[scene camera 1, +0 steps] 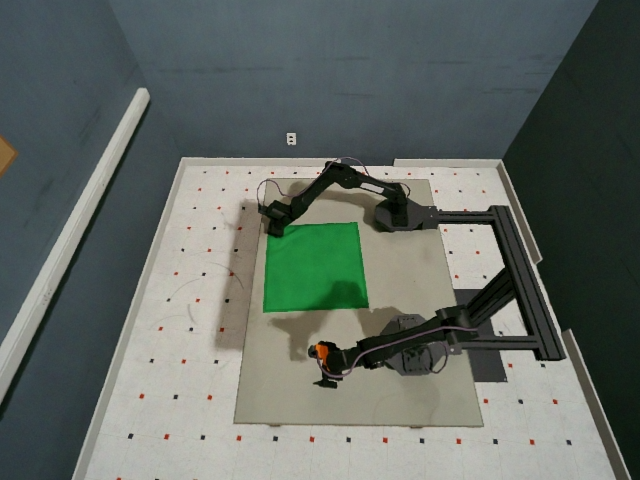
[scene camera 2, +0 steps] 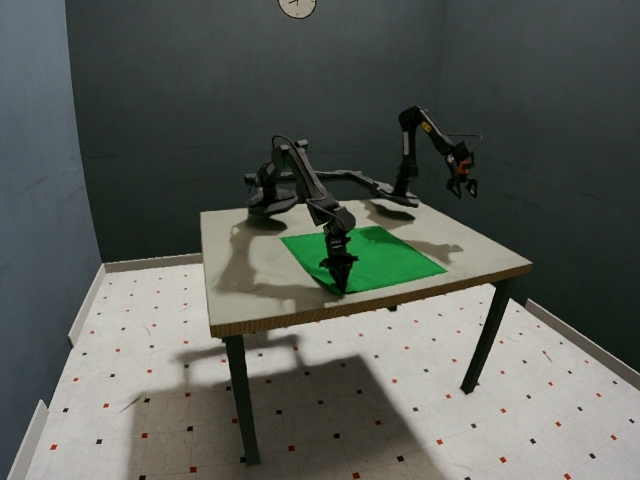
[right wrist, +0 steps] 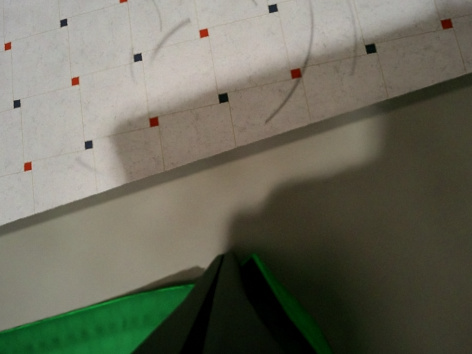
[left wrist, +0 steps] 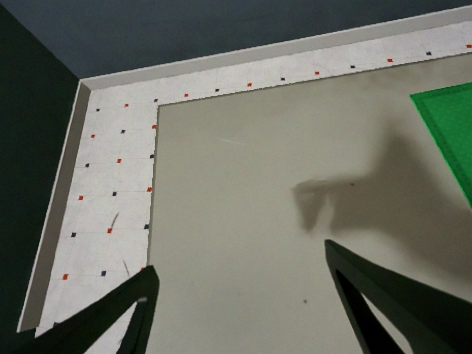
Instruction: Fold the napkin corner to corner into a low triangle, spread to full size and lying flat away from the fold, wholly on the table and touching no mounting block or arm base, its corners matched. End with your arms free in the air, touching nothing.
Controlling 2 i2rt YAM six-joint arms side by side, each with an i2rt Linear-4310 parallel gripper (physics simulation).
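Observation:
The green napkin lies unfolded on the table, almost wholly flat. Its upper-left corner in scene camera 1 is gathered at my right gripper, which is shut on it low over the table. In the right wrist view a small green tip shows beside the fingertips, and the edges rise slightly to them. My left gripper is open and empty, high above the table, apart from the napkin.
The table has its edge close beyond the held corner. The right arm's base and the left arm's base stand apart from the napkin. A dark frame joins the bases.

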